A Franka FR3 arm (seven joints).
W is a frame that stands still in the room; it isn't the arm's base.
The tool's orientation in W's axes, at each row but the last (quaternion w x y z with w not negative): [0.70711 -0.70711 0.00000 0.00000]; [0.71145 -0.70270 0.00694 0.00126]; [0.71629 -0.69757 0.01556 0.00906]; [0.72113 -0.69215 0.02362 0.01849]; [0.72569 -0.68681 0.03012 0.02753]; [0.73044 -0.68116 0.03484 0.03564]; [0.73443 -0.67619 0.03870 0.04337]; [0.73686 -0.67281 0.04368 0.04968]
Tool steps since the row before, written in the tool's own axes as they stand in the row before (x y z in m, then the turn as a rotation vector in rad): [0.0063 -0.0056 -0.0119 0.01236 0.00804 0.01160]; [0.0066 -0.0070 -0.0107 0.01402 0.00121 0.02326]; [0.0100 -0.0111 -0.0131 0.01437 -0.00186 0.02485]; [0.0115 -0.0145 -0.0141 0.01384 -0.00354 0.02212]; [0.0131 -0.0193 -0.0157 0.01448 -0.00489 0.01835]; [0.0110 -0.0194 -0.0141 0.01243 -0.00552 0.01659]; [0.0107 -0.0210 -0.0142 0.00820 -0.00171 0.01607]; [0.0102 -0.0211 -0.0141 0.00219 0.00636 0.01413]
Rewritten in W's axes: [0.0063 -0.0119 0.0056 0.01236 0.01160 -0.00804]; [0.0066 -0.0108 0.0068 0.01419 0.02316 -0.00109]; [0.0103 -0.0135 0.0104 0.01467 0.02467 0.00201]; [0.0122 -0.0148 0.0132 0.01421 0.02187 0.00361]; [0.0145 -0.0168 0.0173 0.01494 0.01803 0.00469]; [0.0128 -0.0154 0.0172 0.01296 0.01622 0.00540]; [0.0131 -0.0157 0.0184 0.00831 0.01597 0.00207]; [0.0129 -0.0158 0.0182 0.00130 0.01467 -0.00528]
